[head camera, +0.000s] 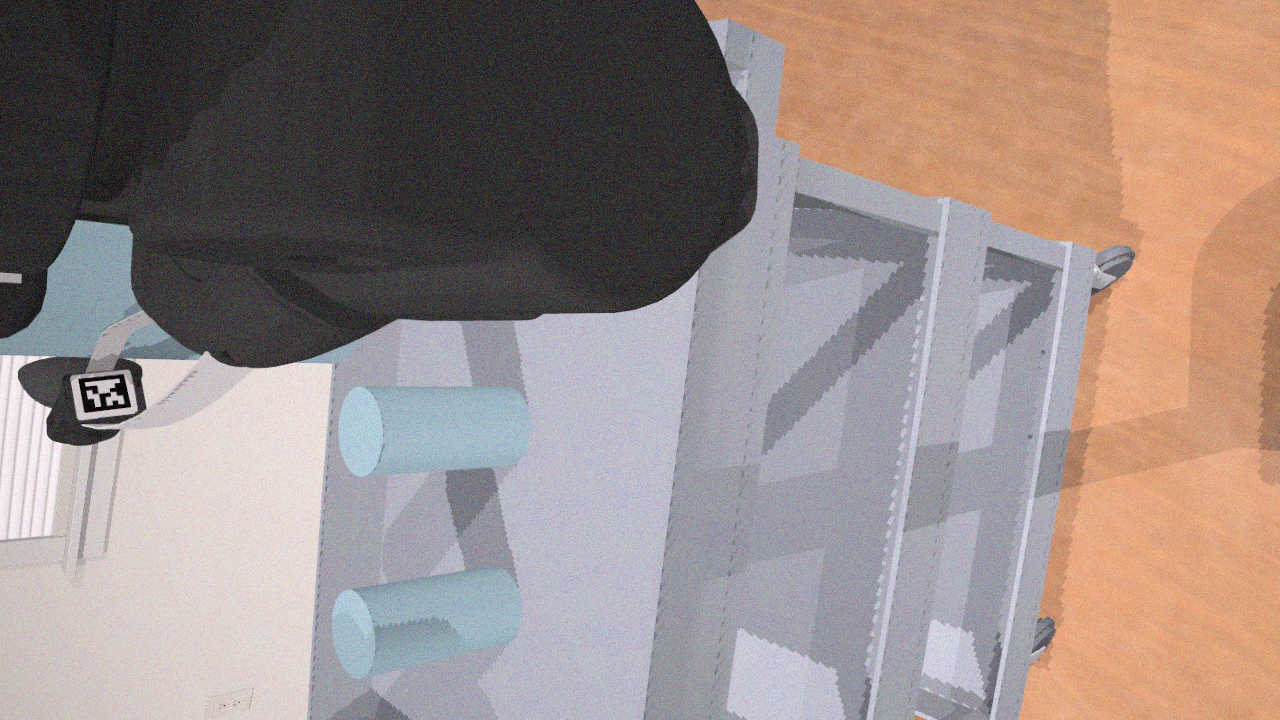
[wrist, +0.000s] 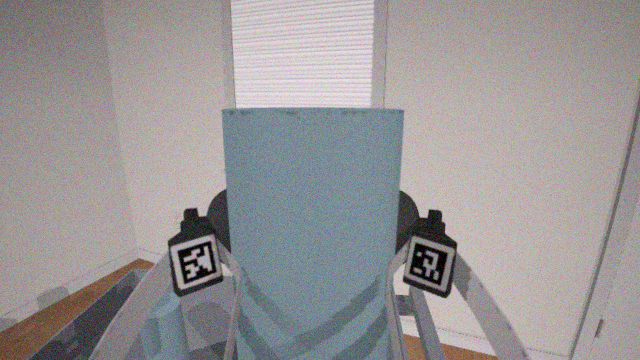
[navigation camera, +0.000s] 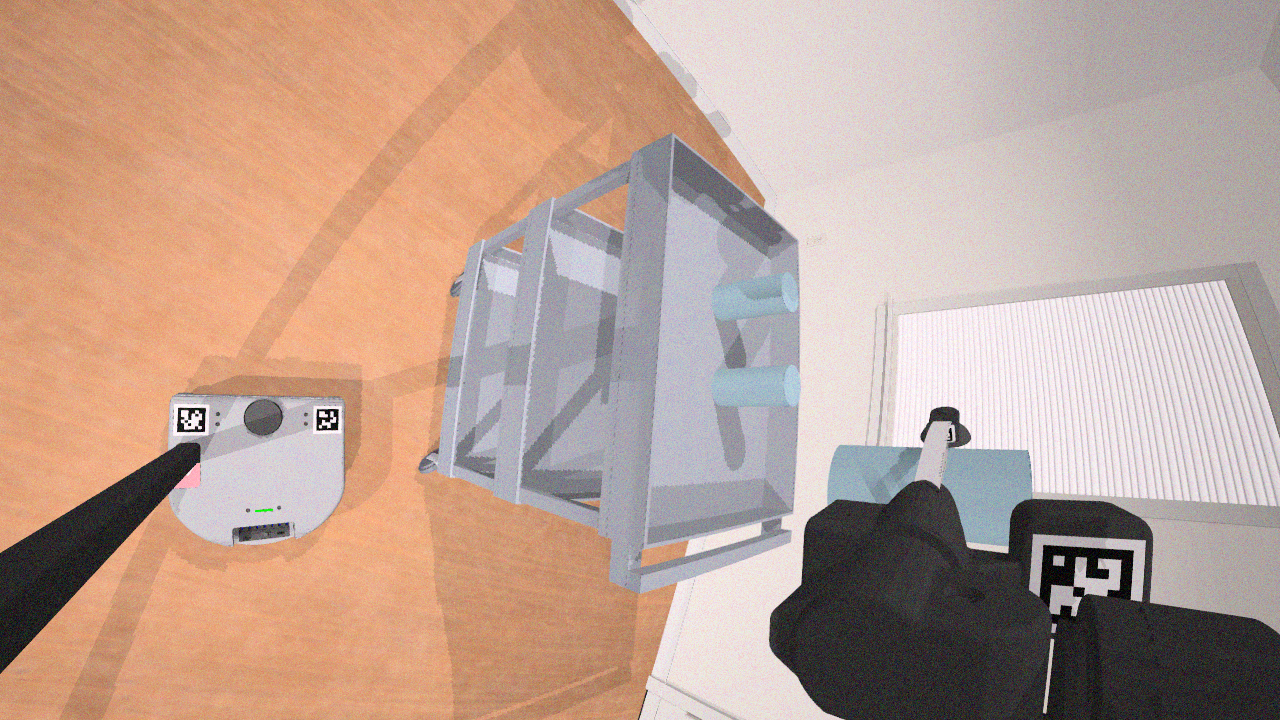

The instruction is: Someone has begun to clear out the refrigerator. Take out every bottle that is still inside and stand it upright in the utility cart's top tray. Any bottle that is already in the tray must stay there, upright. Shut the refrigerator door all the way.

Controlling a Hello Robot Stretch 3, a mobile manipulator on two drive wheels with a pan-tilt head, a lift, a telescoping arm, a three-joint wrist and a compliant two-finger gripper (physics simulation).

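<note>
My gripper [wrist: 313, 215] is shut on a pale blue bottle [head camera: 93, 277] [navigation camera: 993, 483] [wrist: 312, 200]. It holds the bottle upright, above the level of the utility cart's top tray [head camera: 590, 501] [navigation camera: 651, 340]. Two more pale blue bottles stand upright and apart in that tray: one [head camera: 452, 429] [navigation camera: 756, 386] nearer the handle end, the other [head camera: 429, 622] [navigation camera: 754, 297] farther from it. Part of the tray bottles [wrist: 170, 325] shows behind a finger in the wrist view. The wrist and arm hide part of the tray in the head view. The refrigerator does not show.
The cart's handle [navigation camera: 716, 559] projects at one end of the top tray. Its middle shelf [head camera: 926, 429] [navigation camera: 528, 358] and bottom shelf [navigation camera: 460, 358] are below. My base [navigation camera: 259, 465] is on the wood floor beside the cart. A wall with a window [navigation camera: 1074, 385] [wrist: 302, 55] is behind.
</note>
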